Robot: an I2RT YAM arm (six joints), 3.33 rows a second.
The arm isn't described. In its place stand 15 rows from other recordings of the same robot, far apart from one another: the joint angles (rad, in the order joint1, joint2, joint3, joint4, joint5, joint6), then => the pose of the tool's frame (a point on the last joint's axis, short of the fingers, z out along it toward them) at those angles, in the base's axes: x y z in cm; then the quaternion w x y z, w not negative.
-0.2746 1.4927 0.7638 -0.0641 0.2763 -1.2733 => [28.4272 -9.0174 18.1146 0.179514 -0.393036 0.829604 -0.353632]
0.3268 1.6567 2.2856 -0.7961 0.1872 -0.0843 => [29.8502 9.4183 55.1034 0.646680 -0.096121 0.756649 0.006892]
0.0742 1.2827 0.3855 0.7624 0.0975 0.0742 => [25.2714 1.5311 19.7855 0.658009 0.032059 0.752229 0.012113]
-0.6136 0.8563 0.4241 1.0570 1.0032 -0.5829 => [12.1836 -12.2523 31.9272 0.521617 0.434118 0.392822 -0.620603]
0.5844 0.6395 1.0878 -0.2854 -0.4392 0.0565 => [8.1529 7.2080 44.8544 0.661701 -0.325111 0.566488 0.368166]
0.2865 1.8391 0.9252 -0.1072 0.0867 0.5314 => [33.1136 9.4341 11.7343 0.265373 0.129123 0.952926 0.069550]
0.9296 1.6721 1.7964 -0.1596 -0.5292 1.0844 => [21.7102 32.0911 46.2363 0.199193 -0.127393 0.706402 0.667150]
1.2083 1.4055 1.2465 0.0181 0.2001 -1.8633 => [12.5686 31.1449 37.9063 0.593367 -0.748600 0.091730 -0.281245]
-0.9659 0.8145 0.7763 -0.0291 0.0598 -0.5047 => [10.9275 -16.1802 34.8764 0.491595 0.186765 0.706175 -0.474099]
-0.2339 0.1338 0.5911 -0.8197 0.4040 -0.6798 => [4.6848 -2.5548 27.2889 0.426641 -0.067106 0.811472 -0.393685]
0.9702 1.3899 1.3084 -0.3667 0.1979 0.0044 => [18.6460 25.9815 36.5856 0.507187 -0.344608 0.770512 0.174123]
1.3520 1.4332 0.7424 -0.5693 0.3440 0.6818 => [6.4620 23.5302 16.2782 0.223994 -0.295101 0.927947 0.040705]
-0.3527 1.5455 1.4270 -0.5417 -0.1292 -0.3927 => [33.0070 -11.6608 34.0999 0.429799 -0.046305 0.895510 -0.105787]
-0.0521 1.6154 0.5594 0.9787 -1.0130 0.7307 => [29.8358 1.4687 18.6365 0.441614 -0.059781 0.718933 0.533423]
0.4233 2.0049 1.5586 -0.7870 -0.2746 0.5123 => [37.3300 17.8774 19.9230 0.087653 0.020477 0.976574 0.195448]
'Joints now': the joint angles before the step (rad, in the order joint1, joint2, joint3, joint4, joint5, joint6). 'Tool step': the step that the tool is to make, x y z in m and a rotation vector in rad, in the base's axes. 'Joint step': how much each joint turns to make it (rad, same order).
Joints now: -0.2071 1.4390 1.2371 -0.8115 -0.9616 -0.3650
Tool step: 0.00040 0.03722 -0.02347 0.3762 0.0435 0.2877
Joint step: 0.1090 0.0275 -0.1110 0.1247 -0.4050 0.0934
